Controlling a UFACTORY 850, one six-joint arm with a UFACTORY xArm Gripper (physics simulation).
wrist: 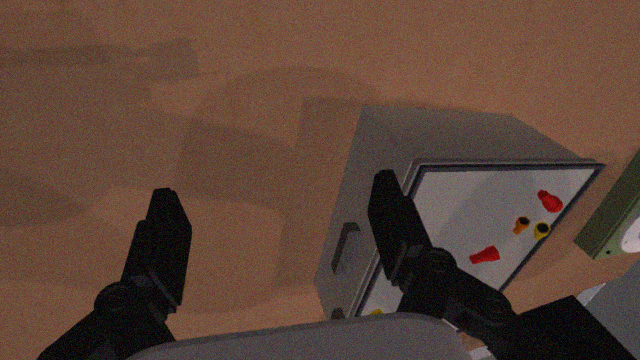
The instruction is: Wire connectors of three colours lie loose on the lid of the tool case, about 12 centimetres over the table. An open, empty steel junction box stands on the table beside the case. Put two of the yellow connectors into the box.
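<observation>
The grey tool case (435,132) stands right of centre in the wrist view, its pale lid (465,200) edged by a dark rim. One yellow connector (541,230) lies near the lid's right edge. Part of another yellow connector (376,312) shows at the bottom, above the gripper's housing. An orange connector (520,226) and two red ones, one red connector (551,201) higher up and one red connector (485,255) lower down, lie on the lid. My gripper (279,199) is open and empty; its right finger overlaps the case's left side in view. I cannot identify the steel junction box.
A green box-like object (612,212) with a white round patch stands at the right edge. A blue-grey surface (617,310) shows at the lower right, partly cut off. The brown table (240,240) carries broad shadows. A dark handle (345,247) sits on the case's left side.
</observation>
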